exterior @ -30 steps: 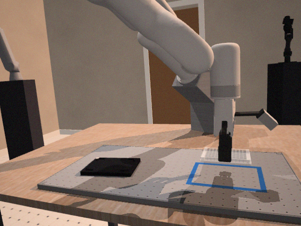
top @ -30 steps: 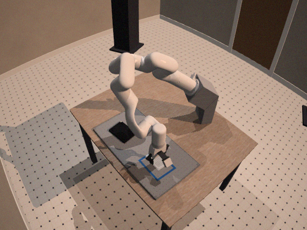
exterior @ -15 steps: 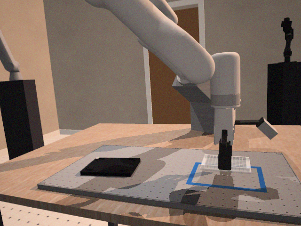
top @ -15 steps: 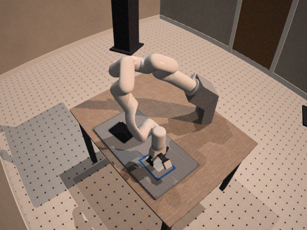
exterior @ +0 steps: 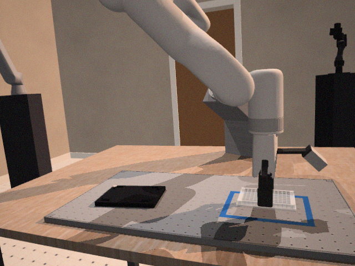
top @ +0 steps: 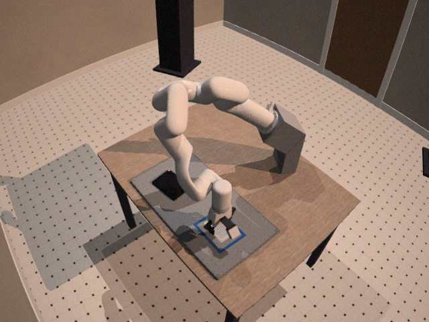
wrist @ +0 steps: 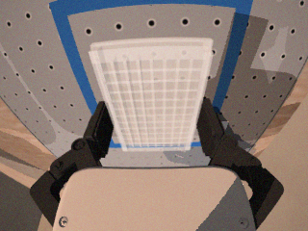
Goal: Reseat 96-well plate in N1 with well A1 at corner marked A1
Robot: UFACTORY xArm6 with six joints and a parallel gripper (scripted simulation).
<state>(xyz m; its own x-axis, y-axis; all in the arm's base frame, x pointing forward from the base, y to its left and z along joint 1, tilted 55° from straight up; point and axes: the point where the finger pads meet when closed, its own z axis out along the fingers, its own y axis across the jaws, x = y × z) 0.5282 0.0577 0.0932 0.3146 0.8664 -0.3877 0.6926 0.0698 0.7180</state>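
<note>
Right now the 96-well plate is 10 mm below my hand. Also, from my hand: black plate nest N1: 330 mm to the right, 120 mm behind, 20 mm below.
</note>
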